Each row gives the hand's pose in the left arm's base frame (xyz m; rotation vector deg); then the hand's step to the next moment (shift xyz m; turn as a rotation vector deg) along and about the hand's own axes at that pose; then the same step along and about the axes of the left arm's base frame.
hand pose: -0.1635 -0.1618 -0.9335 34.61 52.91 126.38
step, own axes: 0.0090 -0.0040 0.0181 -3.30 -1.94 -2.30
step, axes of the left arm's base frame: 0.0068 0.0166 0.0101 1.56 -2.37 -3.45
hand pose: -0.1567 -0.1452 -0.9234 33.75 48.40 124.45
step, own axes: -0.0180 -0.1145 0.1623 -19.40 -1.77 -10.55
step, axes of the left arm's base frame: 0.1648 0.1094 0.0257 6.58 -17.86 -11.34
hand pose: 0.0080 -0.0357 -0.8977 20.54 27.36 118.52
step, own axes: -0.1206 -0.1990 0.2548 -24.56 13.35 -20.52
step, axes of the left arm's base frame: 0.3198 0.0393 0.1235 -6.39 -31.36 -13.35
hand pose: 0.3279 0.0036 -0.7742 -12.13 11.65 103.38
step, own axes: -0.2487 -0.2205 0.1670 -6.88 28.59 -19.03
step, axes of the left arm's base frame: 0.2671 -0.1390 0.2183 -25.44 -18.04 -15.95
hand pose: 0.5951 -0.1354 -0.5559 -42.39 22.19 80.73
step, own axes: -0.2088 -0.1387 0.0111 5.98 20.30 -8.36
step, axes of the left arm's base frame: 0.1014 -0.1470 0.1763 -17.34 -1.28 -14.67
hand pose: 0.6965 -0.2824 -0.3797 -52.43 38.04 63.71
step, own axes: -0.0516 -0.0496 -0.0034 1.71 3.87 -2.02
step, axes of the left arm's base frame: 0.0302 -0.0346 0.0550 -3.13 -0.36 -3.48
